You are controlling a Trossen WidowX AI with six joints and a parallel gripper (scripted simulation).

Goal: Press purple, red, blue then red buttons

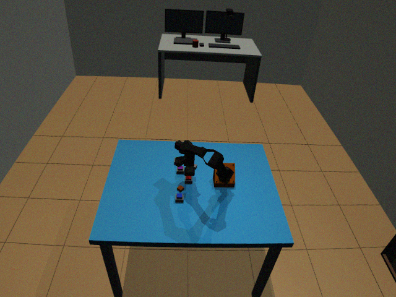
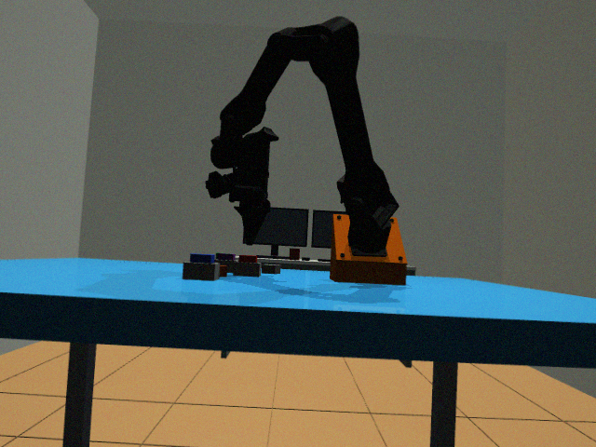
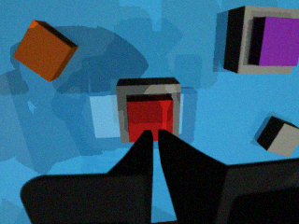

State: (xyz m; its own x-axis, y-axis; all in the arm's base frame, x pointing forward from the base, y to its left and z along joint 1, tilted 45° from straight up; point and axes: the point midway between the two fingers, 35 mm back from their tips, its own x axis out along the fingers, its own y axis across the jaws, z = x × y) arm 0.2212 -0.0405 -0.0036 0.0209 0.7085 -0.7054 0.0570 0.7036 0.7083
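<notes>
The red button is 30 mm below my gripper tip. Also, from my gripper tip: purple button (50 mm ahead, 90 mm to the right, 30 mm below); small grey block (40 mm behind, 130 mm to the right, 50 mm below); orange block (50 mm ahead, 80 mm to the left, 50 mm below).
</notes>
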